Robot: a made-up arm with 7 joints. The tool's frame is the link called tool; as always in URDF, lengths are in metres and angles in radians. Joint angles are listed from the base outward.
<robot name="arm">
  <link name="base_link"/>
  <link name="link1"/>
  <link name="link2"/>
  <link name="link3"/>
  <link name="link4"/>
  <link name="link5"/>
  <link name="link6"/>
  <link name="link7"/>
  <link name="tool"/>
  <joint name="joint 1" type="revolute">
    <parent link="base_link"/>
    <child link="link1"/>
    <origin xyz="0 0 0.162" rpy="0 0 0"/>
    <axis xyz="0 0 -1"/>
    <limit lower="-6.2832" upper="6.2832"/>
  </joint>
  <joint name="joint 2" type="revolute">
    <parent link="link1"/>
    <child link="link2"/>
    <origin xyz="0 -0.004 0.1" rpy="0 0 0"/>
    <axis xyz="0 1 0"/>
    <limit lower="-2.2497" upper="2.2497"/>
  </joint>
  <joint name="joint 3" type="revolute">
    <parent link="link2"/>
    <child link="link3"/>
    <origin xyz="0 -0.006 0.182" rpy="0 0 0"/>
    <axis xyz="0 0 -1"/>
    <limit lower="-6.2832" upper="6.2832"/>
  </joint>
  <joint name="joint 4" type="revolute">
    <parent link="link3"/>
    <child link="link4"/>
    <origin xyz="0 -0.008 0.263" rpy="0 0 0"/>
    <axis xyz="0 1 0"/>
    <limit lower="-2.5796" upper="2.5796"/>
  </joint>
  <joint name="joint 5" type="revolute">
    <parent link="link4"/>
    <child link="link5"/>
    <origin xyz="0 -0.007 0.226" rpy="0 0 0"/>
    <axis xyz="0 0 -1"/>
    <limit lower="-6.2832" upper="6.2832"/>
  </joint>
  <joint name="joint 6" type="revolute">
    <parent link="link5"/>
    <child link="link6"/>
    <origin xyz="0 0 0.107" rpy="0 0 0"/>
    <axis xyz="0 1 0"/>
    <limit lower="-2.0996" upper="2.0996"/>
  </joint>
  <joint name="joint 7" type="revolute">
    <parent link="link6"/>
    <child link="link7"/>
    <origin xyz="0 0 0.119" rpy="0 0 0"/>
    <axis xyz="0 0 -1"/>
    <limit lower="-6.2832" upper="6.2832"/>
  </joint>
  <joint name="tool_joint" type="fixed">
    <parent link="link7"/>
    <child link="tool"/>
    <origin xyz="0 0 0" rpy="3.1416 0 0"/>
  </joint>
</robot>
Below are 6 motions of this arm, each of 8 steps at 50 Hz.
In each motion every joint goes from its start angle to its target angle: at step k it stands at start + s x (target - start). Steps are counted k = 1, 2, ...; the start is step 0. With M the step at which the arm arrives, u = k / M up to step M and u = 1 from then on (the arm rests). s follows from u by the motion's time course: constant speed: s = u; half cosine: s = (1 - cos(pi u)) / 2; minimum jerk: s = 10 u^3 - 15 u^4 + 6 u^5.
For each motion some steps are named. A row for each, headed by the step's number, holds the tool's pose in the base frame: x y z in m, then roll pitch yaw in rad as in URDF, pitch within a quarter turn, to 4 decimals.
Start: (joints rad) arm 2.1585 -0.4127 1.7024 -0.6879 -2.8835 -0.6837 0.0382
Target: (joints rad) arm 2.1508 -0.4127 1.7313 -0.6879 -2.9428 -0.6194 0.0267
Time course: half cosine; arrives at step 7
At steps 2, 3, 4, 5, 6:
2: 0.3566 0.1617 1.0116 2.5974 -0.1478 -0.9215
3: 0.3560 0.1596 1.0128 2.6046 -0.1327 -0.9221
4: 0.3554 0.1574 1.0140 2.6125 -0.1160 -0.9225
5: 0.3549 0.1553 1.0151 2.6196 -0.1009 -0.9226
6: 0.3545 0.1539 1.0158 2.6244 -0.0904 -0.9226

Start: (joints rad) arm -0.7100 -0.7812 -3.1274 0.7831 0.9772 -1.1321 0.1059
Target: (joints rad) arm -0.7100 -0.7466 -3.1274 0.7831 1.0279 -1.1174 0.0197
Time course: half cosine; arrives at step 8
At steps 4, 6, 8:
4: -0.4708 -0.5130 0.6495 2.0875 0.1540 -2.8566
6: -0.4671 -0.5109 0.6562 2.0773 0.1648 -2.8484
8: -0.4656 -0.5100 0.6590 2.0732 0.1693 -2.8452

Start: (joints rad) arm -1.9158 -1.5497 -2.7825 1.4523 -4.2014 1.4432 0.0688
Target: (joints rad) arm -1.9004 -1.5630 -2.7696 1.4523 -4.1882 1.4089 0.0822
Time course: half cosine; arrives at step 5
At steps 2, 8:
2: -0.0255 -0.5907 -0.0052 -2.6258 -1.2918 0.3447
8: -0.0342 -0.5900 -0.0107 -2.5141 -1.2958 0.2313

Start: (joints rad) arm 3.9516 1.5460 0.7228 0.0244 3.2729 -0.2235 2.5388
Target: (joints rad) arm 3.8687 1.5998 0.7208 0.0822 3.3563 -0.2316 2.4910
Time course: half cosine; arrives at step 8
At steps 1, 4, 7, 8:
1: -0.5825 0.6790 0.2660 1.0670 1.2710 0.0912
4: -0.6008 0.6616 0.2353 0.9954 1.2300 0.0383
7: -0.6178 0.6428 0.2048 0.9429 1.1867 0.0049
8: -0.6191 0.6412 0.2023 0.9393 1.1831 0.0029

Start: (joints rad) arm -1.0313 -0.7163 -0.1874 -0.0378 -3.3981 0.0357 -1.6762
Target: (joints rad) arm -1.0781 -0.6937 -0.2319 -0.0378 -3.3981 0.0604 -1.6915
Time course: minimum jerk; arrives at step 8
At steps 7, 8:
7: -0.2506 -0.5332 0.9384 -2.4426 -0.3911 -0.0156
8: -0.2500 -0.5332 0.9386 -2.4429 -0.3916 -0.0139

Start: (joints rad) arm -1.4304 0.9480 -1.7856 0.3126 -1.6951 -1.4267 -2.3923
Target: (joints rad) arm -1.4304 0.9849 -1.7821 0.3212 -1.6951 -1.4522 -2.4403
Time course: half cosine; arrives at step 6
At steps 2, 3, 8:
2: -0.0392 0.7035 0.6226 0.5272 0.6180 -0.3845
3: -0.0393 0.7061 0.6156 0.5041 0.6157 -0.4046
8: -0.0394 0.7110 0.6014 0.4584 0.6097 -0.4446

